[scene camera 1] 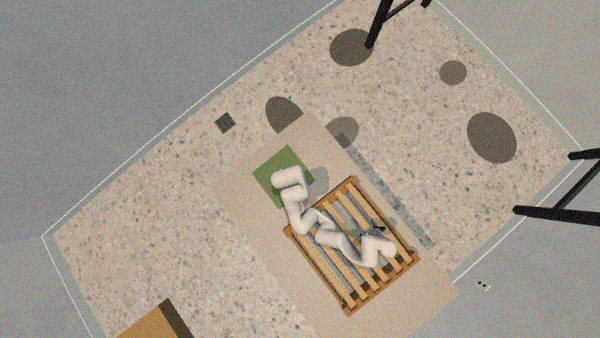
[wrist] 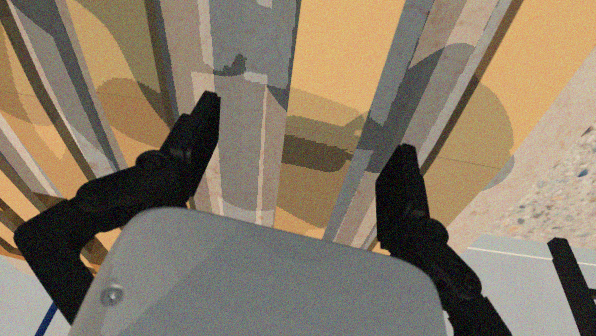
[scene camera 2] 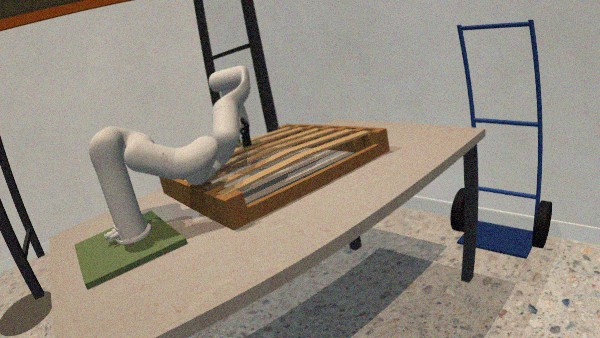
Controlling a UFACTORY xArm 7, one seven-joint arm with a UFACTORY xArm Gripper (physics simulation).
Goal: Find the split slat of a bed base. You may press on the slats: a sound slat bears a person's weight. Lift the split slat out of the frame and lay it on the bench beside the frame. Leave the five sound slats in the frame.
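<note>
The wooden frame (scene camera 1: 350,311) (scene camera 2: 320,180) lies on the bench (scene camera 1: 430,295) (scene camera 2: 425,145) with six pale slats across it. My gripper (scene camera 1: 372,231) (scene camera 2: 245,139) (wrist: 305,139) is open and empty, pointing down low over the frame. Its fingertips stand over the gaps on either side of one slat (scene camera 1: 352,210) (wrist: 345,40), the second from the frame's right side in scene camera 1. I cannot tell whether the tips reach below its top. Thin dark lines cross other slats in the wrist view, one of them on the outermost slat (wrist: 450,156). Which slat is split I cannot tell; the arm hides parts of several.
The arm stands on a green base plate (scene camera 1: 287,154) (scene camera 2: 100,262) at the bench's end, and its links pass low over the frame. The frame's raised side rails border the slats. A blue hand truck (scene camera 2: 505,240) and black-legged stands (scene camera 1: 555,215) (scene camera 2: 262,70) are off the bench.
</note>
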